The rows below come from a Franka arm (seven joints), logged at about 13 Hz.
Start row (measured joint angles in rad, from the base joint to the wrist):
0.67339, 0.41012, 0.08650, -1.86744, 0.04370, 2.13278, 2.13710
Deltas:
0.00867, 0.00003, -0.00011, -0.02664, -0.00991, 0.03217, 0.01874
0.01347, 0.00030, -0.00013, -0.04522, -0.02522, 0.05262, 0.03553
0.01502, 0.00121, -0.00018, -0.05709, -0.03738, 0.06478, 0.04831
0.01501, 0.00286, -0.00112, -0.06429, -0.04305, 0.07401, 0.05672
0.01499, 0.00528, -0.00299, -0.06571, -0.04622, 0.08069, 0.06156
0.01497, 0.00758, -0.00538, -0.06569, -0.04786, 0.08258, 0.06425
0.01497, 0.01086, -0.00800, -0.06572, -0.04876, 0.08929, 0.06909
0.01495, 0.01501, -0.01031, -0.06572, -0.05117, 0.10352, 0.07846
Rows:
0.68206, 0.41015, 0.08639, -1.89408, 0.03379, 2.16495, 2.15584
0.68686, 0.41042, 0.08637, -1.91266, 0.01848, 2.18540, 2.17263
0.68841, 0.41133, 0.08632, -1.92453, 0.00632, 2.19756, 2.18541
0.68840, 0.41298, 0.08538, -1.93173, 0.00065, 2.20679, 2.19382
0.68838, 0.41540, 0.08351, -1.93315, -0.00252, 2.21347, 2.19866
0.68836, 0.41770, 0.08112, -1.93313, -0.00416, 2.21536, 2.20135
0.68836, 0.42098, 0.07850, -1.93316, -0.00506, 2.22207, 2.20619
0.68834, 0.42513, 0.07619, -1.93316, -0.00747, 2.23630, 2.21556

